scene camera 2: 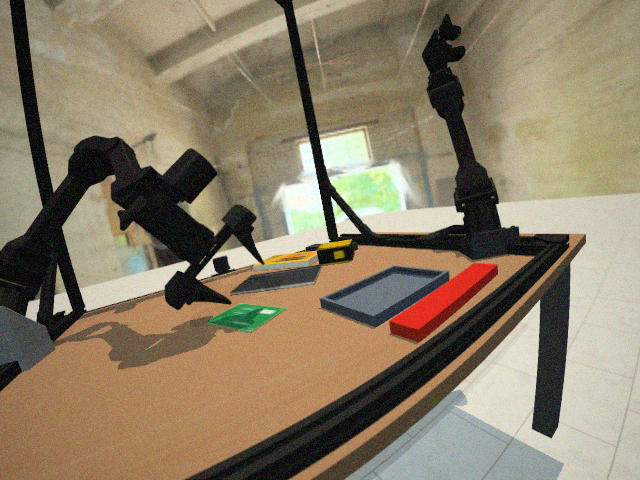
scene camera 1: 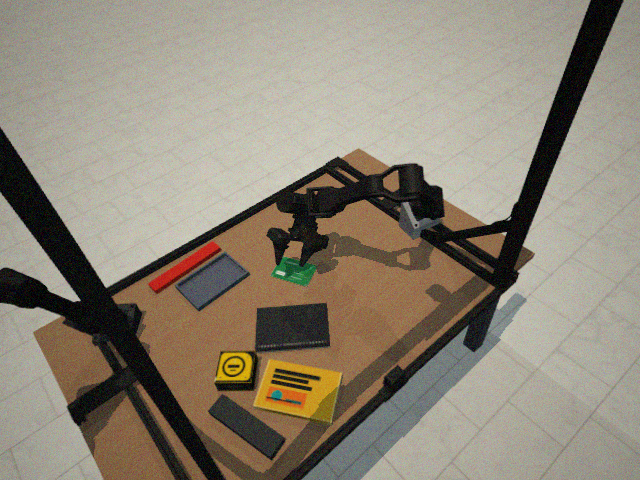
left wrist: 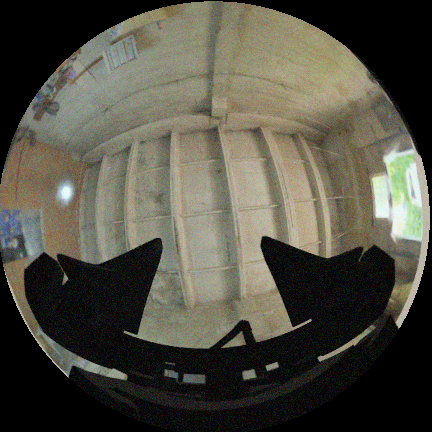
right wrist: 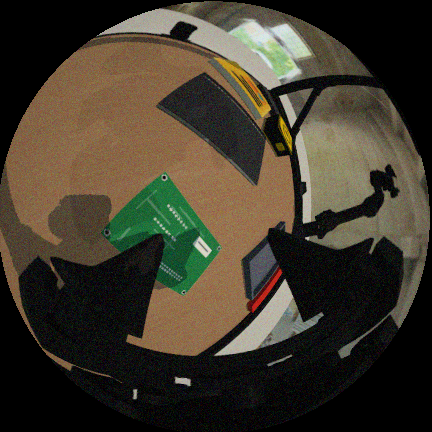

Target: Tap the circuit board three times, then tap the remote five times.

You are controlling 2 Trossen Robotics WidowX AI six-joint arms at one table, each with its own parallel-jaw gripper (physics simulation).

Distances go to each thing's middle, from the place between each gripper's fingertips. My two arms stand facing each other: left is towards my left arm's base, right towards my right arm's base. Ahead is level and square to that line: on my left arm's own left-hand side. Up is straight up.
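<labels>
Red bar (scene camera 2: 417,322): my right gripper is 170 mm short of it, 280 mm to the right of it and 40 mm above it. Remote (scene camera 1: 267,441), counted from my right hand: 370 mm behind, 240 mm to the left, 40 mm below.
Remote, with respect to my left hand: the hand is 90 mm past it, 520 mm to the left of it and 700 mm above it. Red bar, counted from my left hand: 450 mm ahead, 490 mm to the right, 710 mm below.
</labels>
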